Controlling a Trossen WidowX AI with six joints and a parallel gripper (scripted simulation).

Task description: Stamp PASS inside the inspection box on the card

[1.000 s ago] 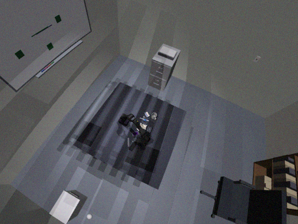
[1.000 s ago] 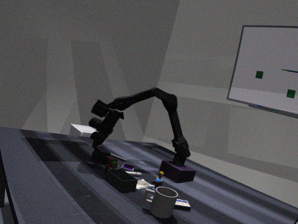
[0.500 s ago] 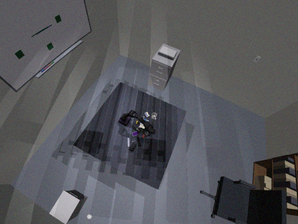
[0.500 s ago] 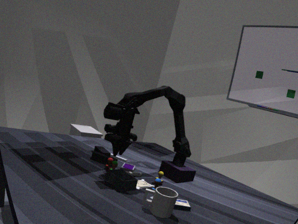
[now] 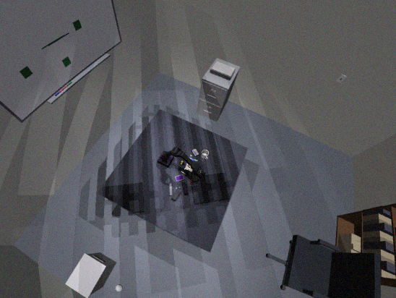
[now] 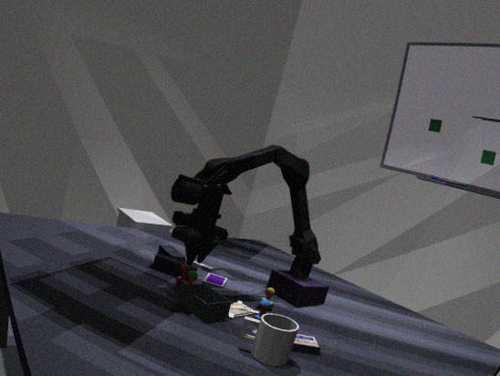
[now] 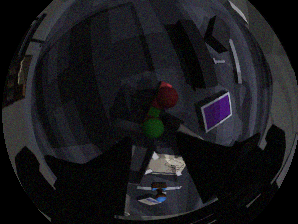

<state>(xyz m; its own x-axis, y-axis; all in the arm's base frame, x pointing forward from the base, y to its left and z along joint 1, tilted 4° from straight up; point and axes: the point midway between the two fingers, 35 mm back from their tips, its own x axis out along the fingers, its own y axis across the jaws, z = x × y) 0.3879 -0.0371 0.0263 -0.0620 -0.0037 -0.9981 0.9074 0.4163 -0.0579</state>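
The green-knobbed stamp lies 7 cm below my gripper tip. The rest, counted from my gripper tip: dark box: 14 cm to the right, 7 cm below, 3 cm behind; then red-knobbed stamp: 7 cm below, 4 cm to the right; then dark tray: 10 cm to the left, 7 cm below, 1 cm ahead.
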